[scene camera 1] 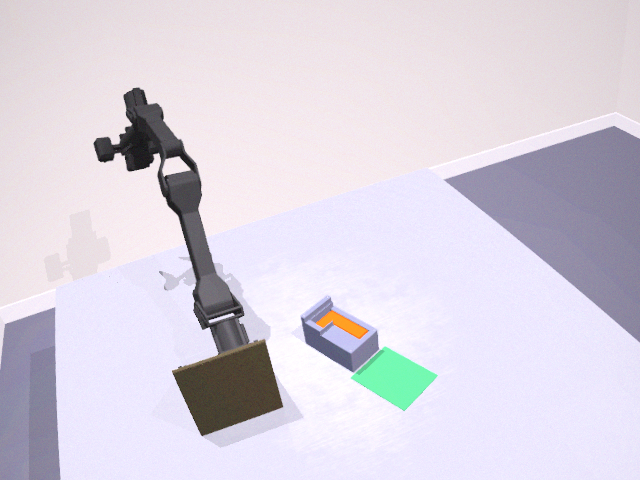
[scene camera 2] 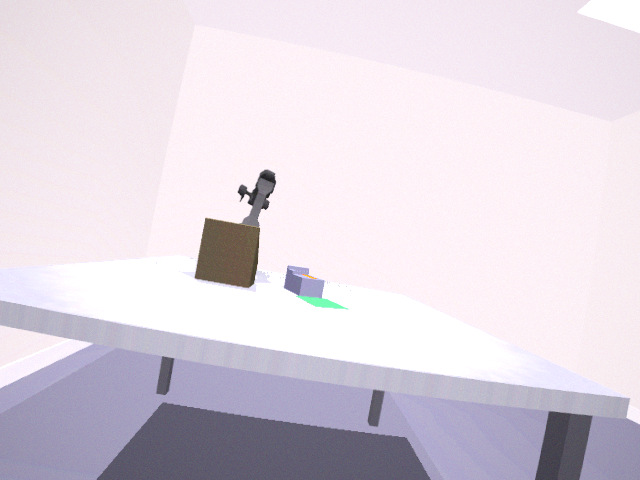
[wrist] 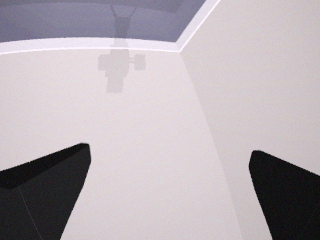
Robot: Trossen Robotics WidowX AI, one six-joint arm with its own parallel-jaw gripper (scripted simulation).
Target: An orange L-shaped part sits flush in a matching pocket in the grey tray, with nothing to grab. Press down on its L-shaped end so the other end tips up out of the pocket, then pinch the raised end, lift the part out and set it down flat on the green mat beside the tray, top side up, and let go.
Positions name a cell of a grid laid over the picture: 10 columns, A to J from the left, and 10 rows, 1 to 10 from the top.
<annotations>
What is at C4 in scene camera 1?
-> My gripper.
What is my gripper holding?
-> Nothing.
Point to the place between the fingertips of my gripper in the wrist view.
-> At F7
</annotations>
